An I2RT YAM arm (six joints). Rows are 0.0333 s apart.
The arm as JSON. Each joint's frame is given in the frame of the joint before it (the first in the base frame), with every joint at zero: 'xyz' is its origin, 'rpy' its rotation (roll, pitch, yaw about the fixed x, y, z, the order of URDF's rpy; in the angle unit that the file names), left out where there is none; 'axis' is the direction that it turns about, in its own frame. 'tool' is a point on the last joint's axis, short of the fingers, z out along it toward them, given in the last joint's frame.
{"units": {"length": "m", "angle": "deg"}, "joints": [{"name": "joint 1", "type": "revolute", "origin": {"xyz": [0.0, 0.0, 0.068]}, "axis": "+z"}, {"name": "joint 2", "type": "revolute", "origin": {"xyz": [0.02, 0.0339, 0.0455]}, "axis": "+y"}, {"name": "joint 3", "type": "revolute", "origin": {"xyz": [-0.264, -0.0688, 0.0]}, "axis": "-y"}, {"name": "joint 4", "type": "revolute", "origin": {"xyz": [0.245, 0.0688, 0.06]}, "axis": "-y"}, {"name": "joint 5", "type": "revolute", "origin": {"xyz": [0.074, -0.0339, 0.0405]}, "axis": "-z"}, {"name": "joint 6", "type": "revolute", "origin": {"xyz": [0.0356, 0.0, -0.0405]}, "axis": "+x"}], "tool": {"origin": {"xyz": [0.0, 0.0, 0.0], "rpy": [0.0, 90.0, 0.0]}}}
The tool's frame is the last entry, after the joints.
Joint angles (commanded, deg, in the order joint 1, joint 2, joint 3, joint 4, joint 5, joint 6), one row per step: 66.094, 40.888, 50.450, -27.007, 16.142, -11.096; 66.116, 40.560, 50.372, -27.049, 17.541, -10.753; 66.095, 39.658, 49.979, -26.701, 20.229, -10.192; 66.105, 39.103, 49.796, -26.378, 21.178, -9.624; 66.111, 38.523, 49.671, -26.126, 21.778, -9.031; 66.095, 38.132, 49.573, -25.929, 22.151, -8.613; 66.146, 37.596, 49.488, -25.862, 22.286, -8.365; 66.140, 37.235, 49.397, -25.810, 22.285, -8.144; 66.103, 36.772, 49.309, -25.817, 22.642, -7.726; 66.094, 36.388, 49.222, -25.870, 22.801, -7.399; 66.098, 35.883, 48.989, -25.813, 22.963, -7.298; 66.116, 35.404, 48.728, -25.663, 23.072, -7.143; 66.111, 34.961, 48.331, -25.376, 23.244, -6.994; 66.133, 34.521, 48.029, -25.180, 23.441, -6.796; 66.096, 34.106, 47.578, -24.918, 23.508, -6.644; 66.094, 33.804, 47.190, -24.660, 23.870, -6.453; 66.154, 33.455, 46.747, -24.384, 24.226, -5.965; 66.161, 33.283, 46.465, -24.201, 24.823, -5.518; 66.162, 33.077, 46.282, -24.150, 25.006, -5.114; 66.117, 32.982, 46.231, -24.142, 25.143, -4.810
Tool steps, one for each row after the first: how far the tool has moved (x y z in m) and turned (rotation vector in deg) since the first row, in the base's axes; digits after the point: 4 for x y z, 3 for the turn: 0.0001, -0.0017, 0.0003, 0.239, -0.219, -1.411; 0.0001, -0.0057, 0.0009, 1.082, -0.881, -4.159; -0.0003, -0.0079, 0.0017, 1.999, -0.994, -5.214; -0.0009, -0.0101, 0.0028, 2.990, -0.994, -5.940; -0.0013, -0.0116, 0.0034, 3.690, -0.975, -6.422; -0.0022, -0.0135, 0.0042, 4.328, -1.019, -6.562; -0.0028, -0.0148, 0.0045, 4.778, -0.977, -6.620; -0.0033, -0.0167, 0.0050, 5.372, -0.908, -7.102; -0.0038, -0.0182, 0.0052, 5.807, -0.807, -7.342; -0.0045, -0.0199, 0.0050, 6.171, -0.892, -7.515; -0.0051, -0.0214, 0.0047, 6.612, -0.937, -7.634; -0.0055, -0.0225, 0.0039, 7.013, -0.992, -7.836; -0.0060, -0.0237, 0.0034, 7.446, -1.016, -8.045; -0.0062, -0.0246, 0.0021, 7.757, -1.006, -8.179; -0.0063, -0.0253, 0.0009, 8.022, -1.023, -8.572; -0.0065, -0.0260, -0.0005, 8.502, -0.830, -8.965; -0.0064, -0.0264, -0.0014, 8.837, -0.696, -9.635; -0.0065, -0.0270, -0.0020, 9.173, -0.488, -9.901; -0.0065, -0.0274, -0.0020, 9.423, -0.334, -10.146
